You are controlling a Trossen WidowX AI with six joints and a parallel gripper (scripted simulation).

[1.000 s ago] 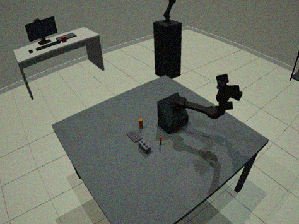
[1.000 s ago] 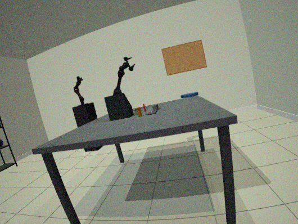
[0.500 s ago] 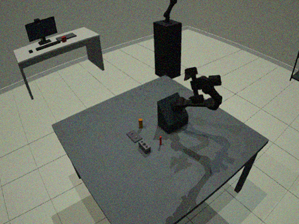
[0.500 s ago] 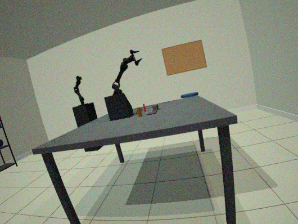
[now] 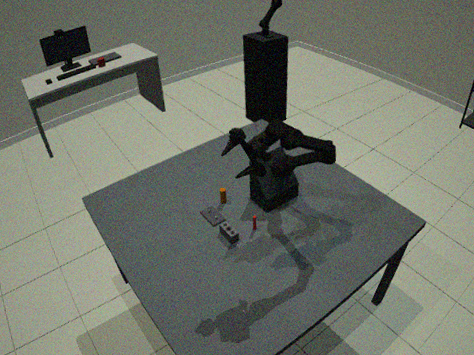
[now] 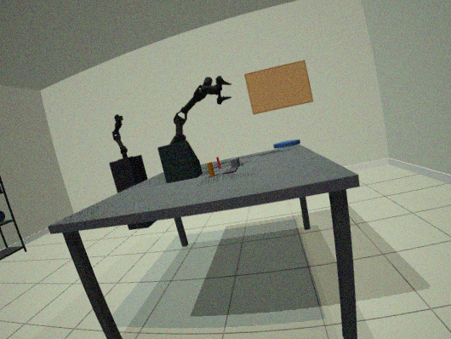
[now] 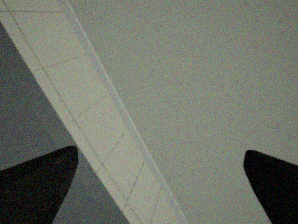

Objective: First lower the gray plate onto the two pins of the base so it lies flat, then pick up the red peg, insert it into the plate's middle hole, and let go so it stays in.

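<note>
My gripper tip is 46 cm above the gray plate, 13 cm to the left of it and 6 cm past it. Round my gripper tip: red peg: 46 cm below, 18 cm behind, 10 cm to the right; orange cylinder: 46 cm below, 34 cm to the right, 17 cm behind.
</note>
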